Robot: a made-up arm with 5 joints.
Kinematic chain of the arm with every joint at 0, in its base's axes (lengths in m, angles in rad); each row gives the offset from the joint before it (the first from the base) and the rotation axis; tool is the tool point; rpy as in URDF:
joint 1: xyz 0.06 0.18 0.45 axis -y
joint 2: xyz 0.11 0 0.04 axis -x
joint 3: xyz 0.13 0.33 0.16 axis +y
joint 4: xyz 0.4 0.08 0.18 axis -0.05 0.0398 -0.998
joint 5: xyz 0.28 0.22 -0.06 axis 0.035 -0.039 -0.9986
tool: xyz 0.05 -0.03 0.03 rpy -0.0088 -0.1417 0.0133
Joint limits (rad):
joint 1: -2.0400..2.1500
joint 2: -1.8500..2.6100
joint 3: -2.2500..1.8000
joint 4: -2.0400..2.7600
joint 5: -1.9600..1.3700
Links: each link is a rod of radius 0.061 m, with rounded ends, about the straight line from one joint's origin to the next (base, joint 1, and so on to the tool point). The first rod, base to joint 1, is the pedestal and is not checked.
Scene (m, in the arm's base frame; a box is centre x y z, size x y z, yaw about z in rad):
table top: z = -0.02
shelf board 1: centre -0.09 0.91 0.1 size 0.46 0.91 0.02 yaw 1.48
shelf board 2: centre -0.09 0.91 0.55 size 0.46 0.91 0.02 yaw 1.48
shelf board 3: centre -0.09 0.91 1 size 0.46 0.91 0.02 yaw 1.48
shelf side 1: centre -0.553 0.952 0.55 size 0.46 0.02 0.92 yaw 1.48
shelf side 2: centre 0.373 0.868 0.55 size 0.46 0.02 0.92 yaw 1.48
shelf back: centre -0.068 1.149 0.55 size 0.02 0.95 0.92 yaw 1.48
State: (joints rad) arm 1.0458 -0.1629 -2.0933 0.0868 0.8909
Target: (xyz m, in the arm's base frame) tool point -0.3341 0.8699 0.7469
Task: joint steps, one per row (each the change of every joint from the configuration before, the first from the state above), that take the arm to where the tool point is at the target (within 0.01 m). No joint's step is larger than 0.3 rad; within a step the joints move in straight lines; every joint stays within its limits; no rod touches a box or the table.
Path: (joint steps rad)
1: -0.0128 -0.1203 -0.0392 -0.2870 0.0740
2: -0.0129 -0.1203 -0.0391 -0.2869 0.0741
3: -0.0128 -0.1203 -0.0392 -0.2870 0.0740
4: -0.0129 -0.1203 -0.0392 -0.2870 0.0740
5: -0.0011 -0.0016 0.0000 -0.2361 0.0458
6: -0.0011 -0.0017 0.0000 -0.2362 0.0457
7: -0.0012 -0.0017 0.0000 -0.2361 0.0458
8: -0.0011 -0.0017 0.0000 -0.2362 0.0457
9: -0.0927 0.1430 0.0000 0.2557 -0.0237
10: -0.0926 0.1431 0.0000 0.2556 -0.0237
11: -0.0927 0.1430 0.0000 0.2557 -0.0237
12: -0.0927 0.1430 0.0000 0.2557 -0.0237

